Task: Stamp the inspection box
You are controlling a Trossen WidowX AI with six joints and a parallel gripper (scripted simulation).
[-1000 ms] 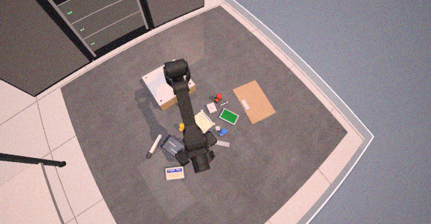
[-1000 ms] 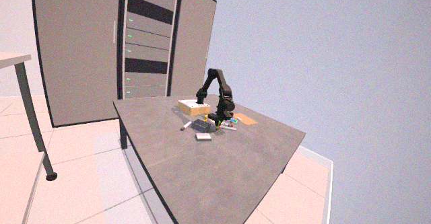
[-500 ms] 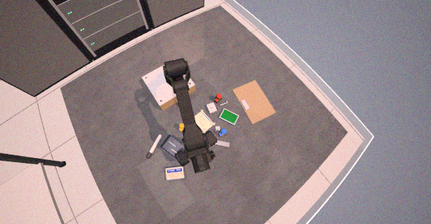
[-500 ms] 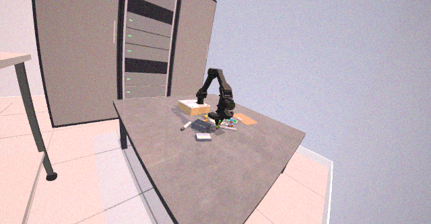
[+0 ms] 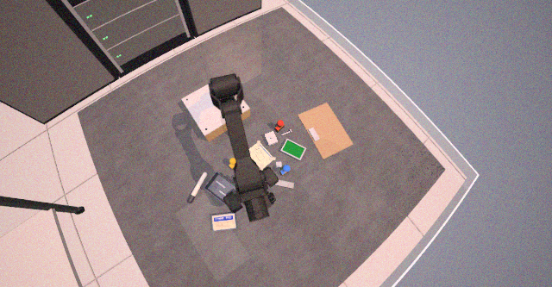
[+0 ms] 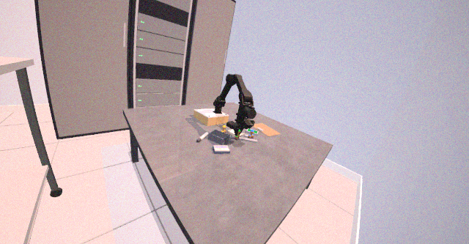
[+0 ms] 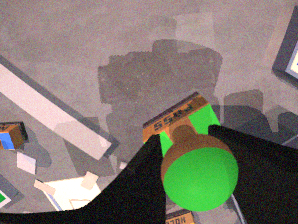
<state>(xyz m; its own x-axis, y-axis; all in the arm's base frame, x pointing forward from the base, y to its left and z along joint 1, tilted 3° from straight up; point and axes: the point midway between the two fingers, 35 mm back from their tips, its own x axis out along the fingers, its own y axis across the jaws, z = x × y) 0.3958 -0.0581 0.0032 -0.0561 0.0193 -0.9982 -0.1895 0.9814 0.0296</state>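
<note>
My gripper tip is 23 cm to the right of the green ink pad, 10 cm past it and 5 cm above it. The rest, counted from my gripper tip: grey ruler 11 cm to the left, 5 cm below; then tray 10 cm to the right, 7 cm behind, 5 cm below; then green stamp right at my gripper tip.
</note>
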